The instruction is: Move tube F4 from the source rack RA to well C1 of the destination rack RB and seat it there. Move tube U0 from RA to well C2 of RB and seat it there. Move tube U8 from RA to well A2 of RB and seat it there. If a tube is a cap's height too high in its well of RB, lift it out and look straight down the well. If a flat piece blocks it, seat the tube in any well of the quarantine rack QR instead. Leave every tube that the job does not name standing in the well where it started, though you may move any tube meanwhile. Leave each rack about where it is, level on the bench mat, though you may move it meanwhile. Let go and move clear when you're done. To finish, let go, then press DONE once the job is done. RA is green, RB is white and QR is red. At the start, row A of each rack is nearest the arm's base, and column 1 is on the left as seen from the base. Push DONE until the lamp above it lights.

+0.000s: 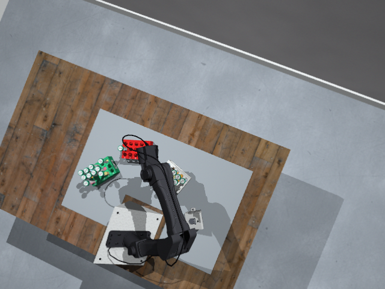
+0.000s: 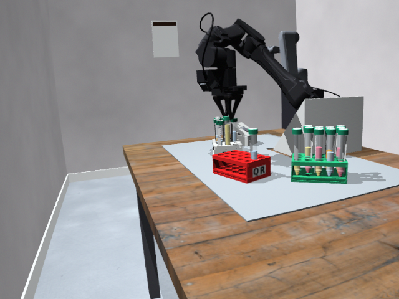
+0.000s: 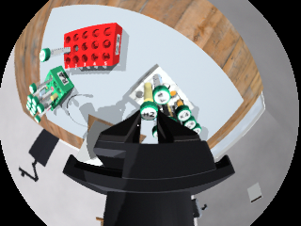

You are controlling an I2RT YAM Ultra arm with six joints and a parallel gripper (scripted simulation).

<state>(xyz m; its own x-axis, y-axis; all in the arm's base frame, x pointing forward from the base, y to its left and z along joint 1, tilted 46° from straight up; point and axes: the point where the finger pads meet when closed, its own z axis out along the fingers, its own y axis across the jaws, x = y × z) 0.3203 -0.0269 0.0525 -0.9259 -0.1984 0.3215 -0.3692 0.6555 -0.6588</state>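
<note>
Now: the tube with yellow filling 6 cm below my hand and 1 cm ahead of it. The rest, counted from my hand: red rack QR: 16 cm to the left, 11 cm below, 5 cm ahead; then tube: 20 cm to the left, 7 cm below, 4 cm ahead; then white rack RB: 11 cm below, 4 cm to the right, 1 cm behind.
</note>
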